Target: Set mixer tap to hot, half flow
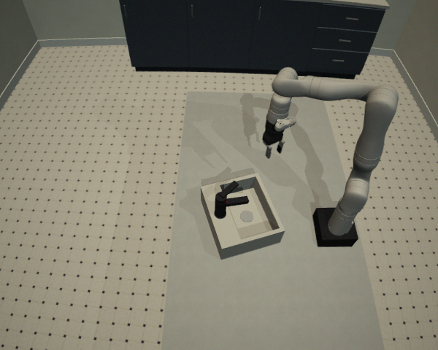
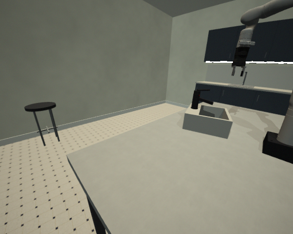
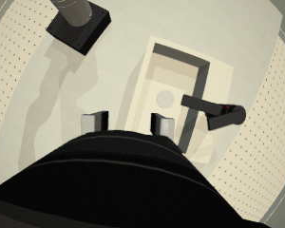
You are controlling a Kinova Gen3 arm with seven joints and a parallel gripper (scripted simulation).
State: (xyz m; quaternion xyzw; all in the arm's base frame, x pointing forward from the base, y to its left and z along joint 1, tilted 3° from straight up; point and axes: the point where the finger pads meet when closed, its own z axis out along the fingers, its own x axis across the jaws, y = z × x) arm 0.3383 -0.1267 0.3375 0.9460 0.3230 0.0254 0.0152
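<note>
Right now the lever is 16 cm ahead of my hand, 13 cm below it and 12 cm to the left of it. The rest, counted from my hand: sink basin: 36 cm below, 11 cm to the left, 8 cm ahead.
</note>
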